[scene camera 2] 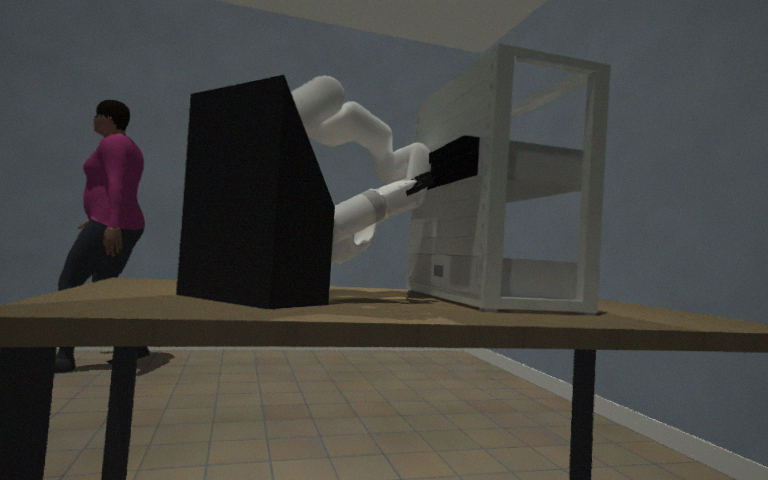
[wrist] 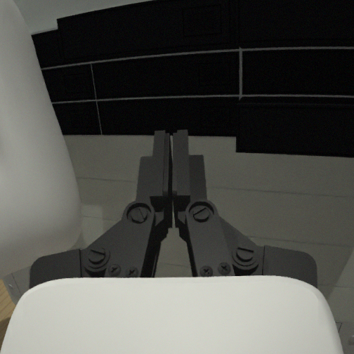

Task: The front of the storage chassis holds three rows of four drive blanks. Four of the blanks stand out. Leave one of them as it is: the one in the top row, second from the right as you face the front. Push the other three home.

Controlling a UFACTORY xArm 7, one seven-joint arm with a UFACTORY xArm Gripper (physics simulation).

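Seen in the pictures: gripper, fingertip midpoint: (scene camera 2: 430,177); arm's base at its link origin: (scene camera 2: 249,142).
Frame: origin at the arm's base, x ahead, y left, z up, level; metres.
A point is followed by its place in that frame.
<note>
The storage chassis (scene camera 2: 598,186) {x 0.775, y 0.170, z -0.029 m} (wrist: 295,210) stands upright, its front facing the arm. Its black drive blanks show edge-on in the scene view; separate blanks there are too dark to tell apart. In the wrist view, a top-row blank (wrist: 145,40) stands out and covers part of the seam to its left. A bottom-row blank (wrist: 295,127) at the right also stands out, its lower edge below its neighbour's. The bottom-row blank (wrist: 167,117) between them looks flush. My gripper (scene camera 2: 428,177) {x 0.386, y 0.205, z -0.020 m} (wrist: 172,149) is shut and empty, its tips at that blank's lower edge; contact is unclear. The leftmost blanks are partly hidden.
A large black block (scene camera 2: 232,198) {x 0.006, y -0.086, z -0.128 m} stands on the wooden table (scene camera 2: 385,333) {x 0.326, y -0.215, z -0.345 m}, left of the chassis in the scene view. White arm parts pass behind it, and one link (wrist: 35,150) fills the wrist view's left side. A person (scene camera 2: 116,181) in a pink top stands beyond the table.
</note>
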